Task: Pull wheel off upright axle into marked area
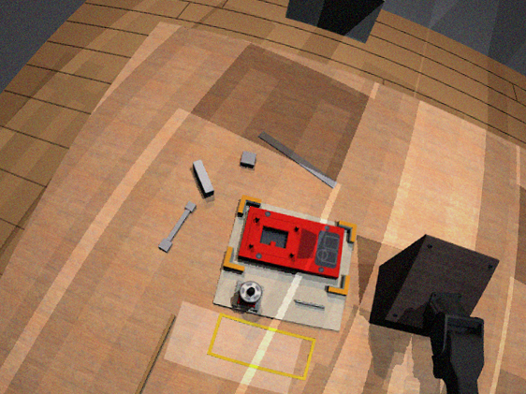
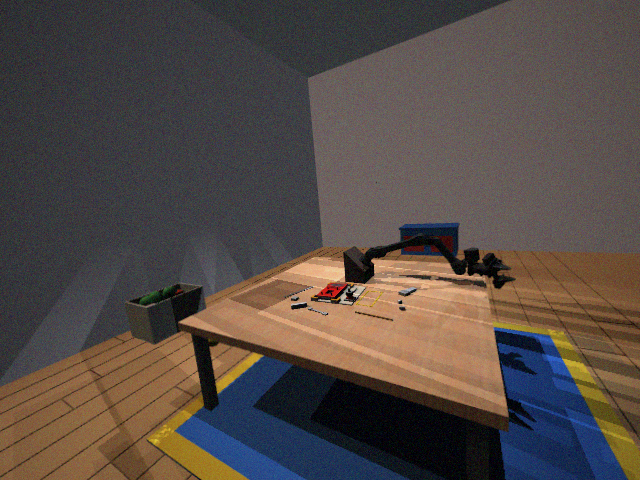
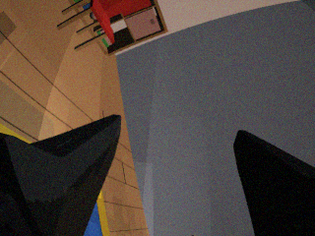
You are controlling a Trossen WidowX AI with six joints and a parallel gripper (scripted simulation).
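Now: the thin wooden stick 58 cm to the right of my gripper tip, 33 cm ahead of it and 10 cm below it. Round my gripper tip: upright axle 73 cm to the right, 19 cm ahead, 7 cm below; dark grey wheel 73 cm to the right, 18 cm ahead, 7 cm below; long strip 106 cm to the right, 12 cm ahead, 11 cm below.
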